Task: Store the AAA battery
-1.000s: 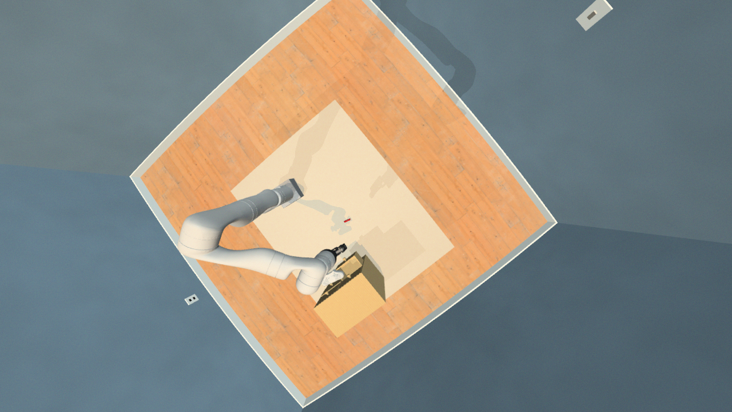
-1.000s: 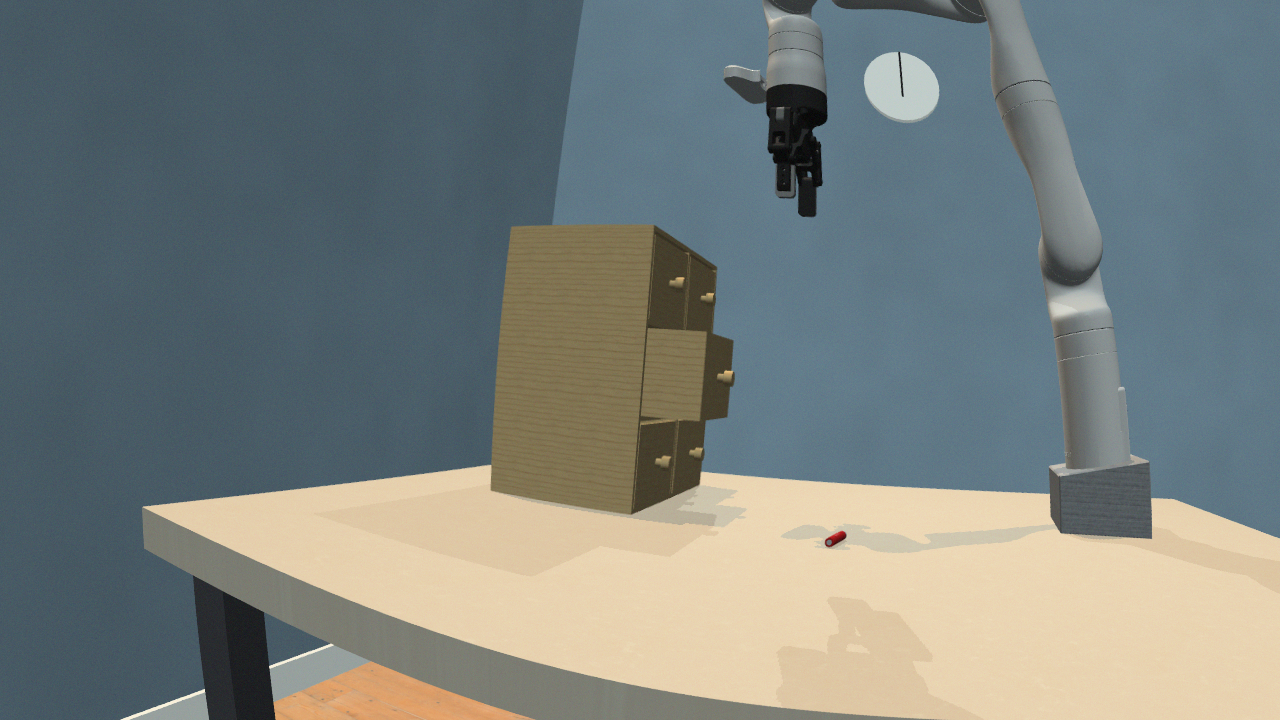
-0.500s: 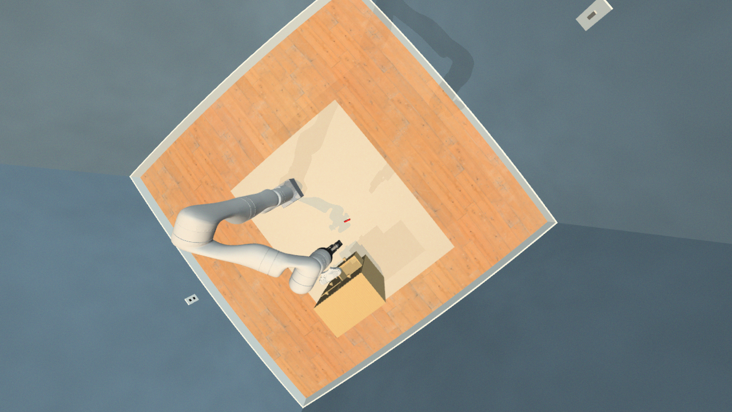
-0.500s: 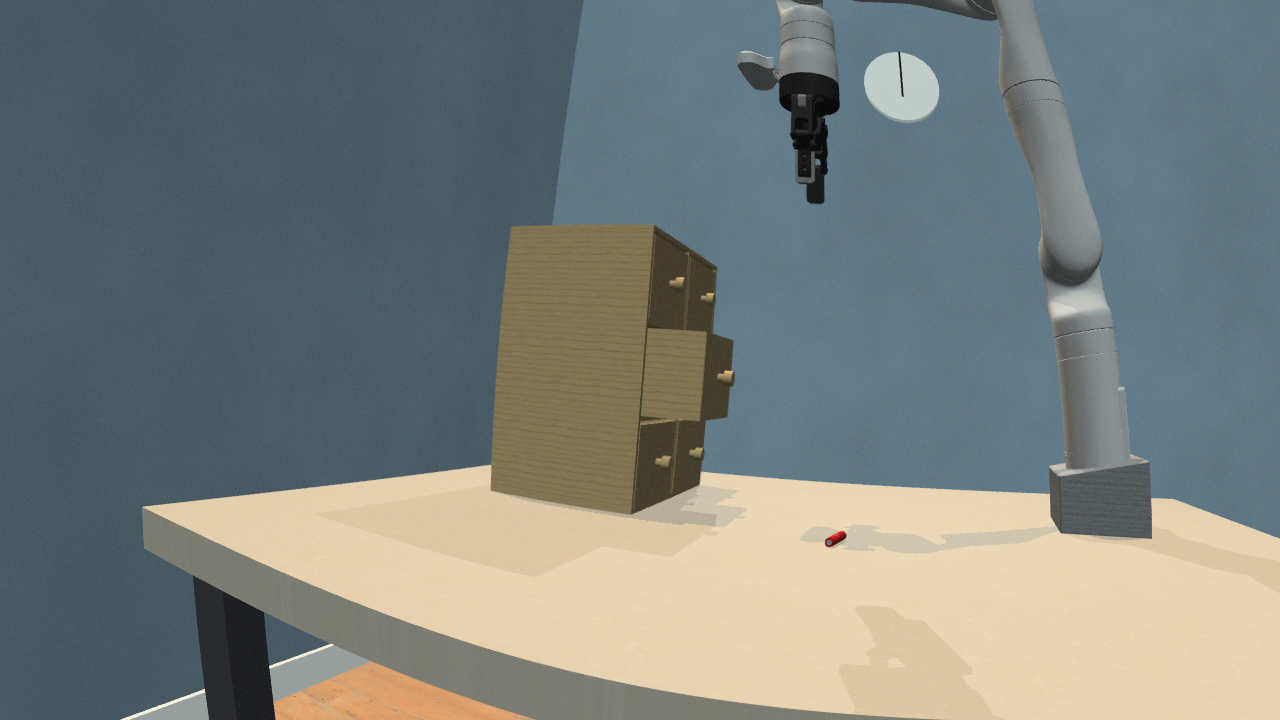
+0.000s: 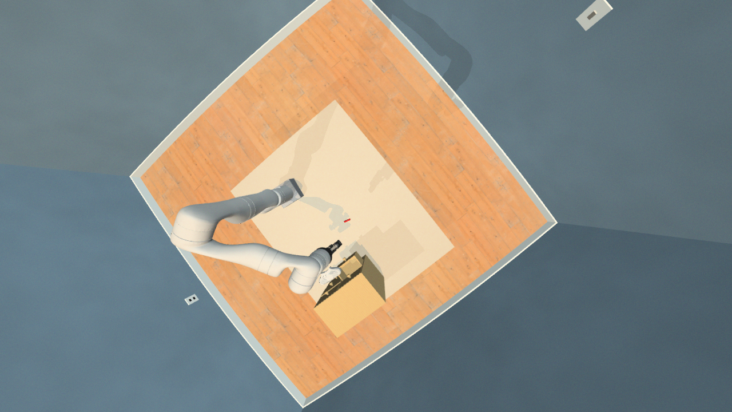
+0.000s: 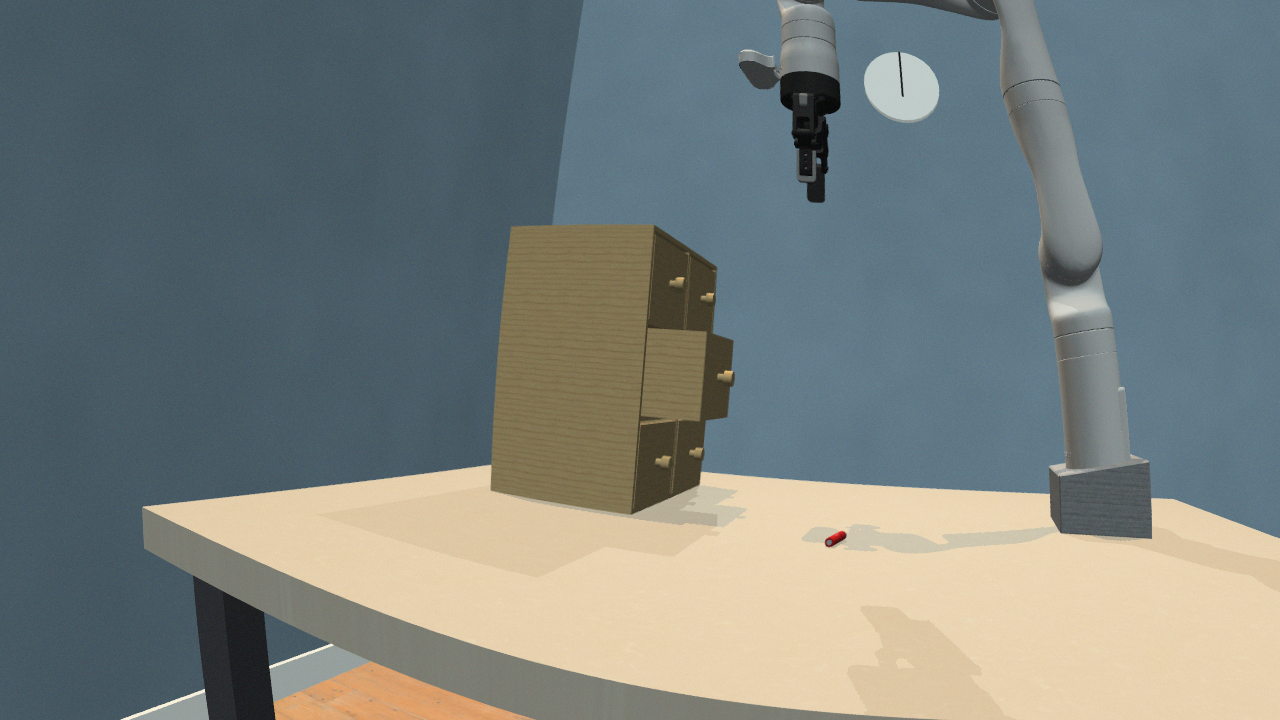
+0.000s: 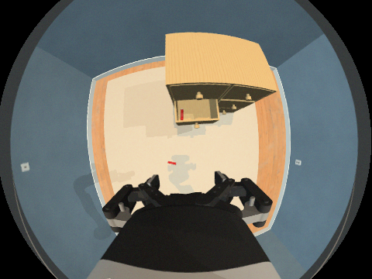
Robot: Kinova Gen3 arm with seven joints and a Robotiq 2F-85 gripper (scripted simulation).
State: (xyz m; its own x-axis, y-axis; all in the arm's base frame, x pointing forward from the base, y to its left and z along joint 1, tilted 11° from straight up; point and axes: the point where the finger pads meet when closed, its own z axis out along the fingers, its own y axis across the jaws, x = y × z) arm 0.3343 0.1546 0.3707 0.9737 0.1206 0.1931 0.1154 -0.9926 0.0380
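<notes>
Now: the red AAA battery 38 cm below my hand, 7 cm behind it and 6 cm to the left of it.
</notes>
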